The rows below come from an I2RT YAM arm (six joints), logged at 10 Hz.
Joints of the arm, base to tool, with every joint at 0 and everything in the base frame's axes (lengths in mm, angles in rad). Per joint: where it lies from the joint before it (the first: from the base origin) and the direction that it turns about. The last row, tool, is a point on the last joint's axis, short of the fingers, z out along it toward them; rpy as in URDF.
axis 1: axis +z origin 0 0 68
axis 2: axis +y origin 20 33.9 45.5
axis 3: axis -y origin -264 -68.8 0
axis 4: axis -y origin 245 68.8 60
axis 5: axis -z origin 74 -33.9 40.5
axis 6: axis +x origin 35.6 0 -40.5
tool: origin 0 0 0 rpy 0 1.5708 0
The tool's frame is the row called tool.
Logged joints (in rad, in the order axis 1, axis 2, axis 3, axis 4, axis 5, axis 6), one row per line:
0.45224, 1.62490, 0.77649, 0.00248, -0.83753, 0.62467
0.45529, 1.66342, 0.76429, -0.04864, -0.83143, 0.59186
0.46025, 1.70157, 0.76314, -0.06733, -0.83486, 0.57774
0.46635, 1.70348, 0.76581, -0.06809, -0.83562, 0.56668
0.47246, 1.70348, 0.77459, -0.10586, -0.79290, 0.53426
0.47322, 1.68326, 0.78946, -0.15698, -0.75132, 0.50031
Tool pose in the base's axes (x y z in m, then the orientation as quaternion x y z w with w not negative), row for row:
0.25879, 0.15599, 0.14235, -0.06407, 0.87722, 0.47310, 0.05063
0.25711, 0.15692, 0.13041, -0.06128, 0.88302, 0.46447, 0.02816
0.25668, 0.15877, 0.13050, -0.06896, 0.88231, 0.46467, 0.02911
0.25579, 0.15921, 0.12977, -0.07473, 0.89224, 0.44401, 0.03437
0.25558, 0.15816, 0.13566, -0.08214, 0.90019, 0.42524, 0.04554
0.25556, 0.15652, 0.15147, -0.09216, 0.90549, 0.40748, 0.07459
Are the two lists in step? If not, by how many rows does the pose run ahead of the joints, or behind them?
The pose runs 1 row ahead of the joints: the pose in row i belongs to the joints in row i + 1.
